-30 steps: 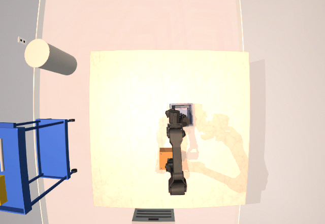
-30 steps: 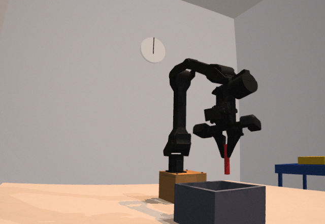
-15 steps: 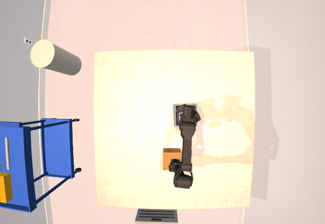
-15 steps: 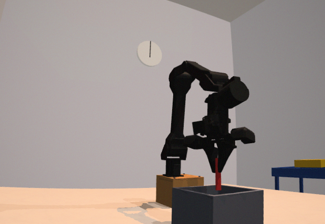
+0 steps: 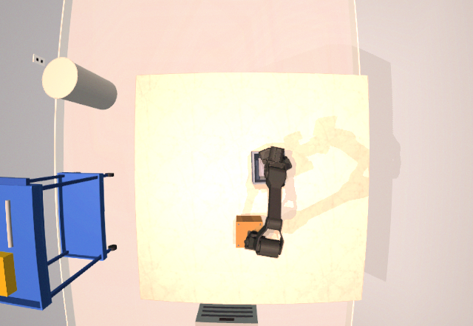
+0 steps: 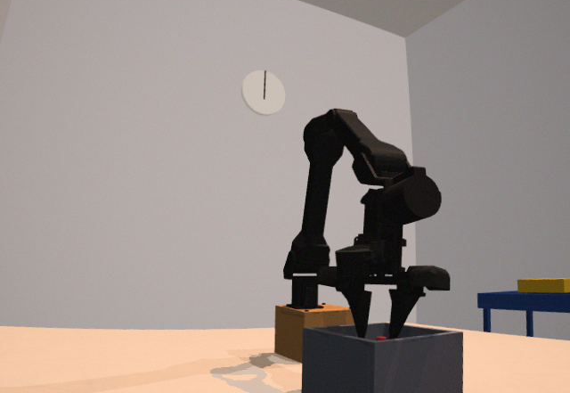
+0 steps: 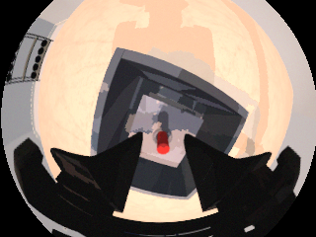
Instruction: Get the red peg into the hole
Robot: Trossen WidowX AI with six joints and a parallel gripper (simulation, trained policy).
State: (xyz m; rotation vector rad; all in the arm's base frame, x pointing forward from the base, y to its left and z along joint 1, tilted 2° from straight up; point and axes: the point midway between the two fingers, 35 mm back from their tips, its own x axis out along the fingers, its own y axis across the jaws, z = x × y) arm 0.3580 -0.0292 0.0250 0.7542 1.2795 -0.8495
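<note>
My gripper tip is 4 cm above the red peg, 1 cm to the right of it and 1 cm past it. Round my gripper tip: grey box (6 cm below, 1 cm to the left, 1 cm behind); pale plate (4 cm below, 1 cm to the left, 1 cm behind).
</note>
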